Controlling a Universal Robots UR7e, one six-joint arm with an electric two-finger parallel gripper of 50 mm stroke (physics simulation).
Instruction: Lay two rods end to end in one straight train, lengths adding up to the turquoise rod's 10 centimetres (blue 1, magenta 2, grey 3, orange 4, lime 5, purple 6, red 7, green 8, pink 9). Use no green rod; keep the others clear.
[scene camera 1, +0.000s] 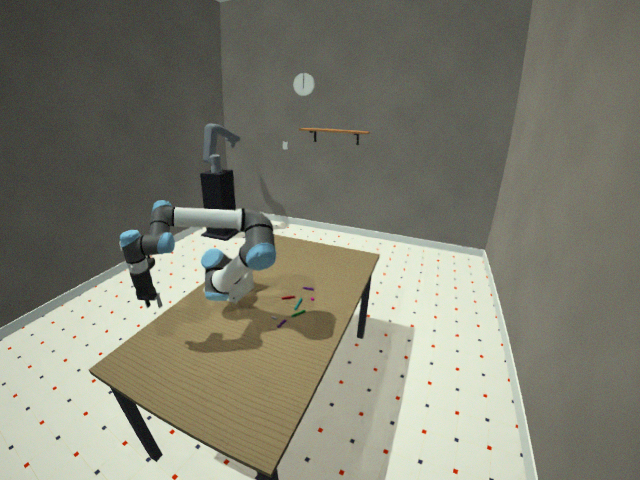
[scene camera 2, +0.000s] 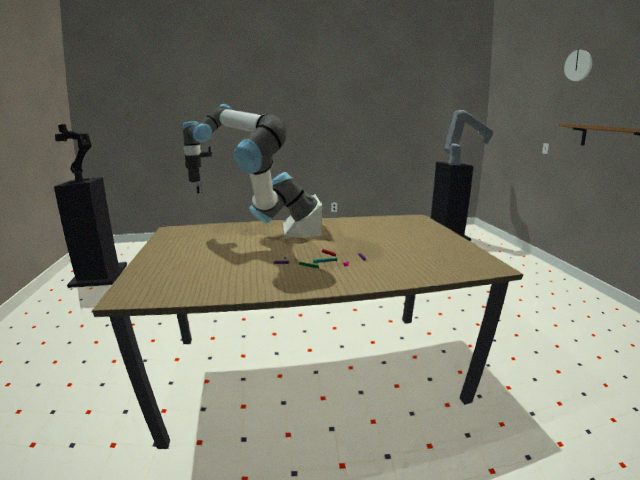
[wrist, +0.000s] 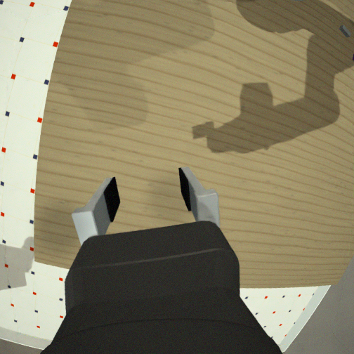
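Seen in the pictures: gripper, fingertip midpoint: (scene camera 1: 154, 306) (scene camera 2: 200, 193); arm's base, link origin: (scene camera 2: 306, 210).
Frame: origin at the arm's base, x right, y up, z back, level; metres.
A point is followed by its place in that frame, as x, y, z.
Observation:
My gripper (scene camera 1: 153, 303) @[0.520, 0.109, 0.044] (scene camera 2: 197, 189) @[0.520, 0.109, 0.044] (wrist: 148, 185) is open and empty, high up and well away from the rods. On the table, a turquoise rod (scene camera 1: 298, 303) @[0.009, -0.095, -0.406] (scene camera 2: 325, 260) @[0.010, -0.098, -0.410] lies between a red rod (scene camera 1: 288, 297) @[-0.023, -0.095, -0.335] (scene camera 2: 328, 252) @[-0.023, -0.096, -0.335] and a green rod (scene camera 1: 298, 313) @[0.087, -0.096, -0.436] (scene camera 2: 308, 264) @[0.086, -0.095, -0.439]. A small grey rod (scene camera 1: 274, 317) @[0.161, -0.094, -0.338] (scene camera 2: 285, 257) @[0.161, -0.097, -0.347] (wrist: 345, 31) lies near one purple rod (scene camera 1: 281, 323) @[0.189, -0.095, -0.389] (scene camera 2: 281, 261) @[0.184, -0.094, -0.391]. A second purple rod (scene camera 1: 308, 288) @[-0.145, -0.096, -0.406] (scene camera 2: 361, 256) @[-0.145, -0.097, -0.405] lies at the other side, near a short magenta rod (scene camera 1: 312, 299) @[-0.055, -0.098, -0.462] (scene camera 2: 345, 264) @[-0.055, -0.098, -0.467]. The rods lie apart.
The wooden table (scene camera 1: 232, 392) @[0.622, -0.104, -0.376] (scene camera 2: 180, 289) @[0.562, -0.103, -0.539] (wrist: 280, 240) carries the arm's white base (scene camera 2: 305, 224) @[0.025, -0.041, -0.098] at its back edge. The arm's shadow falls across the table and some rods. Black pedestals (scene camera 1: 218, 193) (scene camera 2: 85, 227) with other arms stand beyond the table.

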